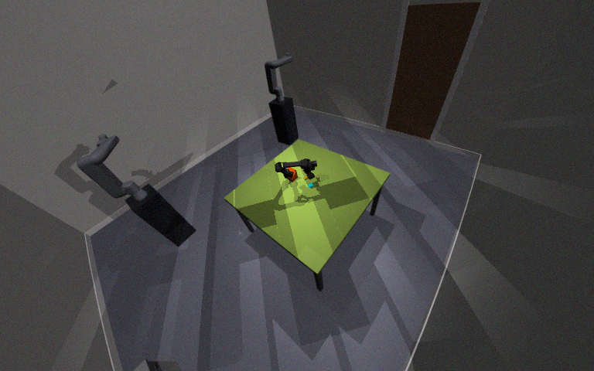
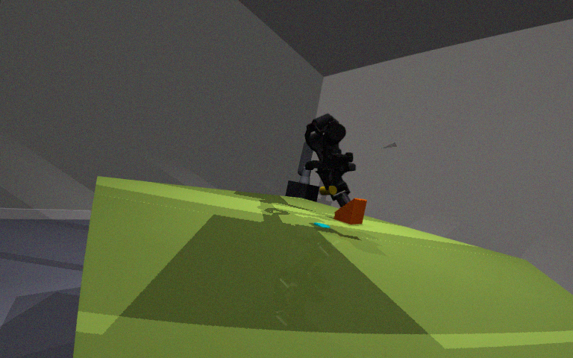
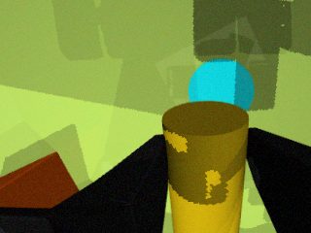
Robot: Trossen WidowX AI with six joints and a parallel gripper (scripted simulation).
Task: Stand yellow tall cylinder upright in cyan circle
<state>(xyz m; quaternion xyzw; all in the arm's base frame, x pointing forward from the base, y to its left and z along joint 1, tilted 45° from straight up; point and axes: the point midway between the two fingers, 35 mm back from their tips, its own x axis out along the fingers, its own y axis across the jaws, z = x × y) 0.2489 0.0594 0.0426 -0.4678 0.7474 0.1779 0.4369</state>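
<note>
Now: gripper tip 13 cm above the cyan circle and 1 cm short of it. The rest, counted from my gripper tip: yellow tall cylinder: 2 cm to the right, 1 cm behind.
</note>
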